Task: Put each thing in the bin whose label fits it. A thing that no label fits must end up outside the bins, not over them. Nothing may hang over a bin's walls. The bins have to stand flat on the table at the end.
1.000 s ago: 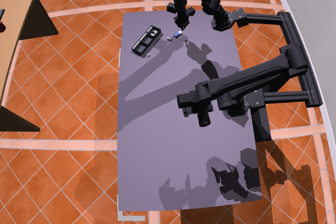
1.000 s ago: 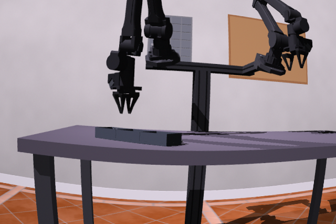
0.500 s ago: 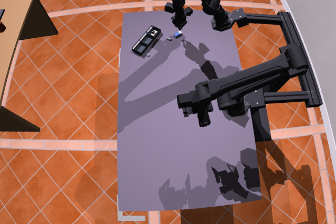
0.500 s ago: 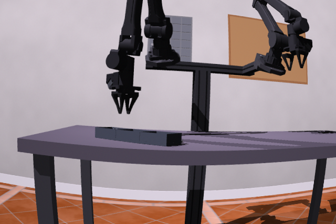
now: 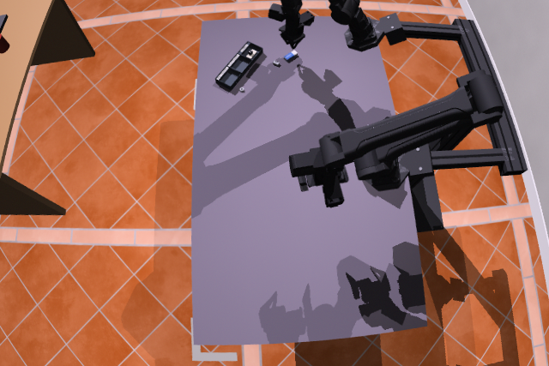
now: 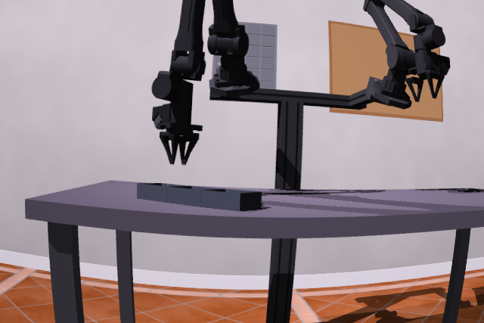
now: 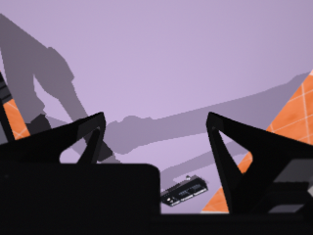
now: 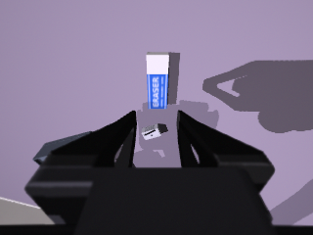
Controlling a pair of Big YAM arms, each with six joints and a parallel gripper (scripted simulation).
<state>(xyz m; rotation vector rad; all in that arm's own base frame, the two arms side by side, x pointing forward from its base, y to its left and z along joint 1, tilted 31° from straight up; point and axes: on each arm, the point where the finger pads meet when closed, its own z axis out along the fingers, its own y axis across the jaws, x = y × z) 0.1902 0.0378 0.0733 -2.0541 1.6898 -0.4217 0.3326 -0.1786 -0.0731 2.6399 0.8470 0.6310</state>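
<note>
The bin row is 23 cm ahead of my right hand, 7 cm below it and 6 cm to the left of it. From my right hand the other things lie so: white card: 18 cm ahead, 7 cm below, 1 cm to the right.
</note>
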